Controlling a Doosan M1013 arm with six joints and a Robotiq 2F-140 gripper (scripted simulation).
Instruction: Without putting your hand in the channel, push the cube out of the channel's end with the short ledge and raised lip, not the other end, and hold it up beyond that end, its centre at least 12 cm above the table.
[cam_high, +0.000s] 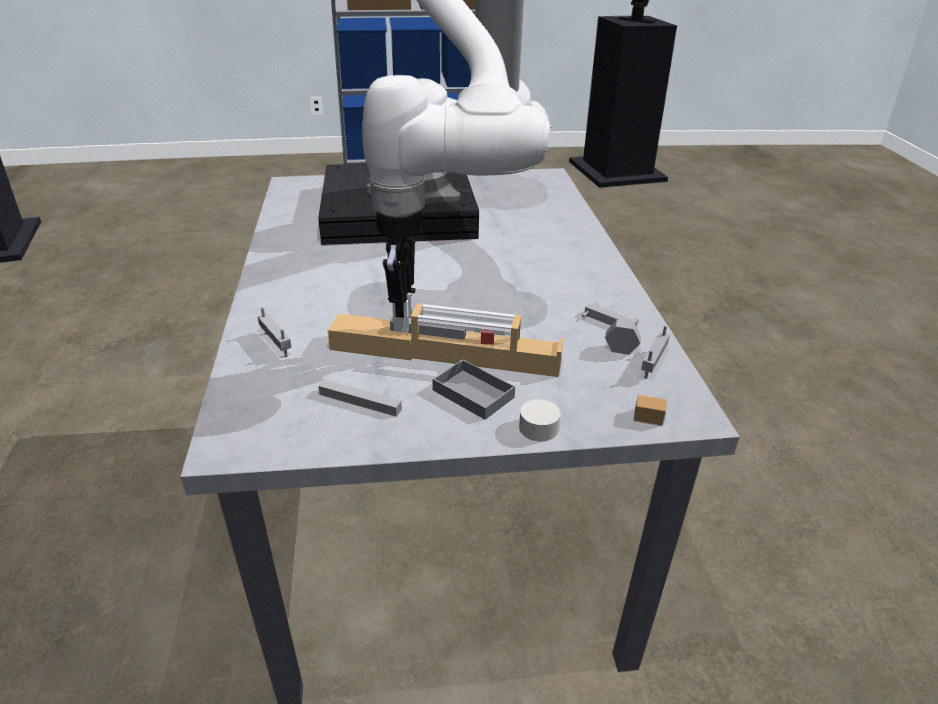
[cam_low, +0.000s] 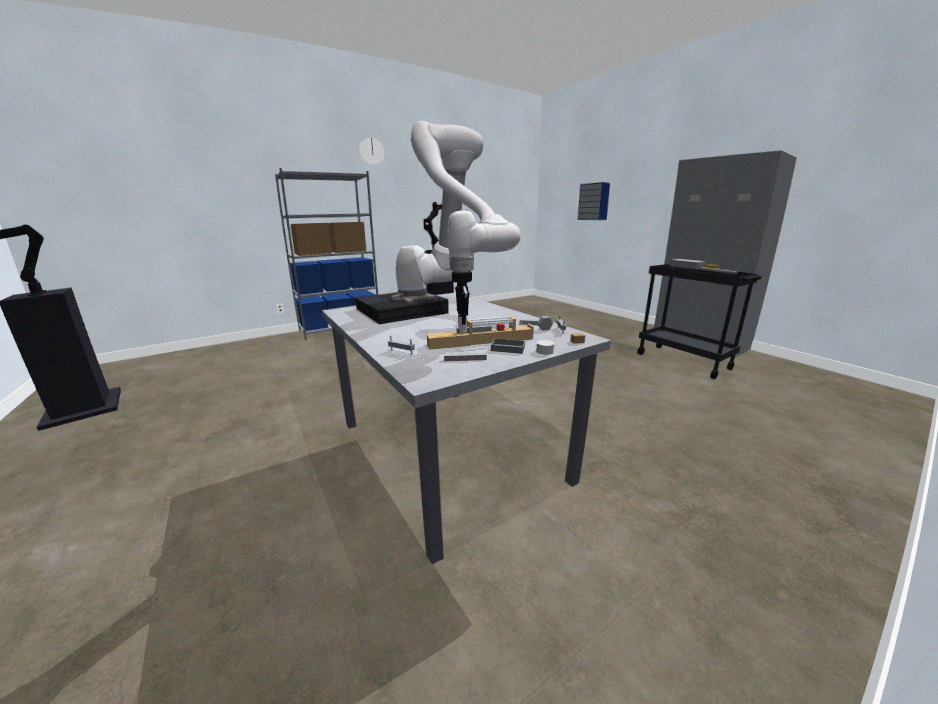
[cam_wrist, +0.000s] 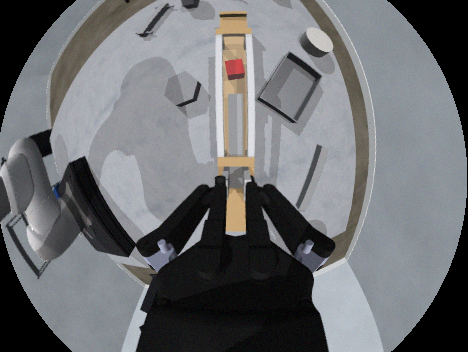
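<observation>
My gripper is now 130 mm short of the grey push rod, 110 mm to the left of it and 80 mm above it. From my hand the other things lie so: grey tray 160 mm ahead, 90 mm to the left, 80 mm below; then tan wooden channel 100 mm to the left, 50 mm ahead, 30 mm below; then red cube 140 mm to the left, 70 mm ahead, 30 mm below.
</observation>
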